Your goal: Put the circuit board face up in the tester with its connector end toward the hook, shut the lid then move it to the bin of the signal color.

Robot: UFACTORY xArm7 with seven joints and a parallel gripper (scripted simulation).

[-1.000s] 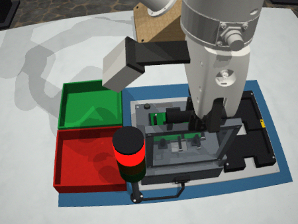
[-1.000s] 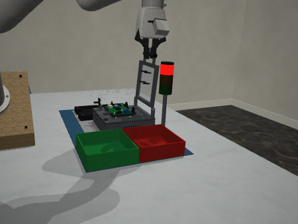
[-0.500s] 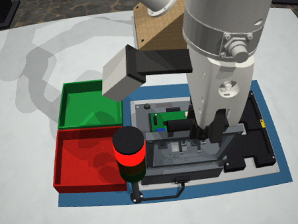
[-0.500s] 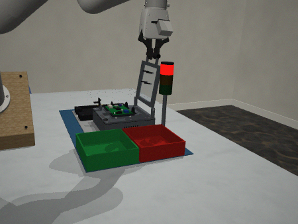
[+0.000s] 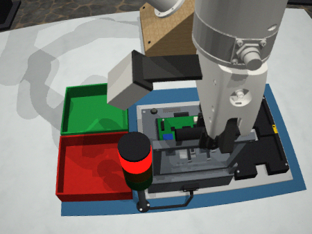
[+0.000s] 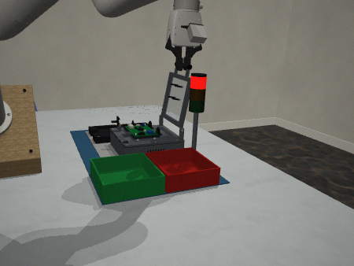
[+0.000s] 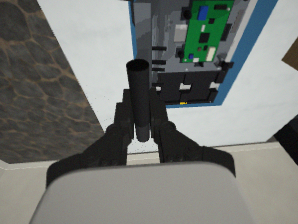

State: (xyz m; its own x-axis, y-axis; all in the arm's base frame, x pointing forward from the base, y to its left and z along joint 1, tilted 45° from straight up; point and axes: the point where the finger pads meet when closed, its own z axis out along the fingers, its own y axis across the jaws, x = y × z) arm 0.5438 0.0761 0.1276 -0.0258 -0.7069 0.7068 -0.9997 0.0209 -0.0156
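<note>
Right now the green circuit board is 130 mm behind my hand and 200 mm below it. Round my hand: tester plate 130 mm behind, 10 mm to the left, 200 mm below; tester lid 20 mm behind, 90 mm below; latch hook 190 mm behind, 60 mm to the left, 190 mm below.
</note>
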